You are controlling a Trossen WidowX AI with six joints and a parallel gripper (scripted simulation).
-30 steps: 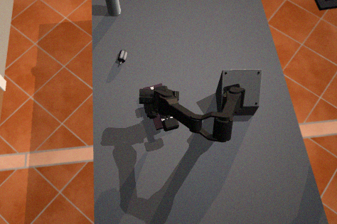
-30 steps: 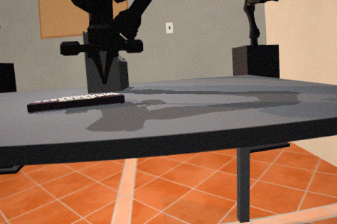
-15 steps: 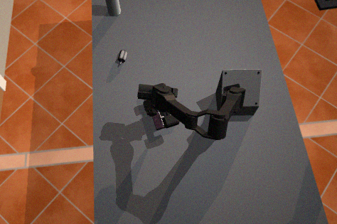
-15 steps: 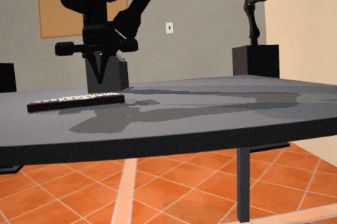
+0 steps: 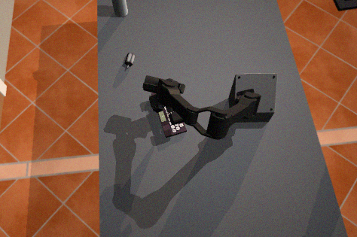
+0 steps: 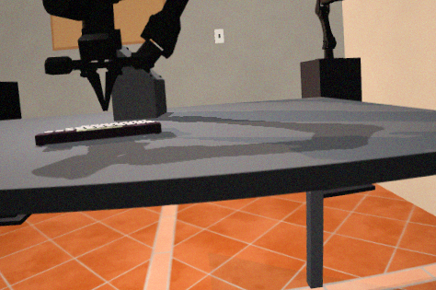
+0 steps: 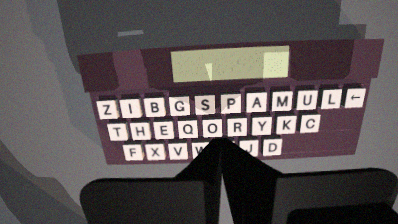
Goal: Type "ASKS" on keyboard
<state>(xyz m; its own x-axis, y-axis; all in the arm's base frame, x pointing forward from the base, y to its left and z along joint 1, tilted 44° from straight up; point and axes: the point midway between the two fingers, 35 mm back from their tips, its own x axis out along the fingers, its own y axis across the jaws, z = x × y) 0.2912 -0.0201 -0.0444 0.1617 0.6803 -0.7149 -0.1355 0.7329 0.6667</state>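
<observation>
Right now my hand is 30 mm short of the left-arrow key, 100 mm to the left of it and 60 mm above it.
</observation>
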